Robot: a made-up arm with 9 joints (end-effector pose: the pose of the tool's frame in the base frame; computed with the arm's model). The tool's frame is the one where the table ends.
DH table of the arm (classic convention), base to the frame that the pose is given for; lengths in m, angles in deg. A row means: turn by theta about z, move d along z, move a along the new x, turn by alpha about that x. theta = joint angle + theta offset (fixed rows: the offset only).
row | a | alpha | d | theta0
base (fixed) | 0.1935 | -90 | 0.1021 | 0
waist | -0.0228 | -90 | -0.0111 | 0
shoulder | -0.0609 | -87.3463 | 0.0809 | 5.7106
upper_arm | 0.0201 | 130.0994 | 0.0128 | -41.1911
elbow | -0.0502 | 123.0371 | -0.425 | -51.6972
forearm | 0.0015 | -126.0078 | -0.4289 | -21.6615
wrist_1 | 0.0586 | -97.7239 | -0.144 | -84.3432
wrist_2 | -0.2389 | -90 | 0.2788 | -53.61
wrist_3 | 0.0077 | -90 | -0.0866 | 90
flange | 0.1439 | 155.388 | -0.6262 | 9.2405
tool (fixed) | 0 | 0 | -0.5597 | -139.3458
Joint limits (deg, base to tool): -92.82..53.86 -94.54..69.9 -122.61..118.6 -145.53..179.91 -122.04..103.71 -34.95..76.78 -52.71..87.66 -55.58..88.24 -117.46..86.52
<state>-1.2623 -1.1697 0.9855 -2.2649 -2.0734 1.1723 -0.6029 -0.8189 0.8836</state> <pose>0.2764 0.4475 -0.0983 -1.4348 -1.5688 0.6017</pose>
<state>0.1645 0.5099 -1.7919 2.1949 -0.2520 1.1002 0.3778 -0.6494 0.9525</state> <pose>0.8110 -0.4898 0.2796 1.0547 -0.3709 -0.8984</pose>
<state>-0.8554 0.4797 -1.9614 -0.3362 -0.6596 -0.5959 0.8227 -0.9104 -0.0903</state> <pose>0.3913 0.0854 -0.6133 0.7097 1.1206 0.0248</pose>
Working (the frame after each row of the table, in the pose's form):
after base (fixed): 0.1935 0.0000 0.1021 -1.5708 0.0000 0.0000
after waist: 0.1785 -0.0111 0.0849 2.8586 0.0000 1.3031
after shoulder: 0.2062 0.0222 -0.0066 1.7109 -1.1105 0.2594
after upper_arm: 0.1991 0.0217 -0.0294 -1.1339 0.4562 1.8072
after elbow: 0.3763 -0.3073 -0.2378 1.0161 0.5022 0.5562
after forearm: 0.1087 -0.0308 -0.4272 -1.3799 0.8095 0.7121
after wrist_1: 0.1249 -0.1772 -0.3777 2.5656 -0.2154 1.5398
after wrist_2: 0.2498 -0.2459 -0.7160 1.2026 -0.8436 0.7694
after wrist_3: 0.2609 -0.1598 -0.7212 -0.2316 -1.7237 0.0232
after flange: 0.8543 -0.1984 -0.4779 1.6286 -0.3467 2.0093

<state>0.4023 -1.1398 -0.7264 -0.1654 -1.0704 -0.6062 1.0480 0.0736 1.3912</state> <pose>0.5426 0.1435 -0.6387 -0.2877 -0.3519 0.0257</pose>
Working (the frame after each row of the table, in the pose's form):
after base (fixed): 0.1935 0.0000 0.1021 -1.5708 0.0000 0.0000
after waist: 0.1725 -0.0111 0.1110 3.0783 0.0000 -0.6277
after shoulder: 0.1125 -0.0636 0.0487 1.6422 1.1337 0.5065
after upper_arm: 0.1150 -0.0675 0.0253 1.7205 0.5343 -2.4754
after elbow: 0.5150 0.0270 -0.0940 0.3416 1.0074 1.7320
after forearm: 0.2368 -0.1700 -0.3543 -2.3419 0.0371 1.2390
after wrist_1: 0.3436 -0.1924 -0.2435 -2.1363 -1.5581 -1.6881
after wrist_2: 0.5463 -0.1889 -0.5496 1.2785 -0.1373 1.7180
after wrist_3: 0.4816 -0.1433 -0.5854 1.0638 -2.6317 0.8564
after flange: 0.3503 0.2965 -0.1358 -0.5583 0.1916 2.4051

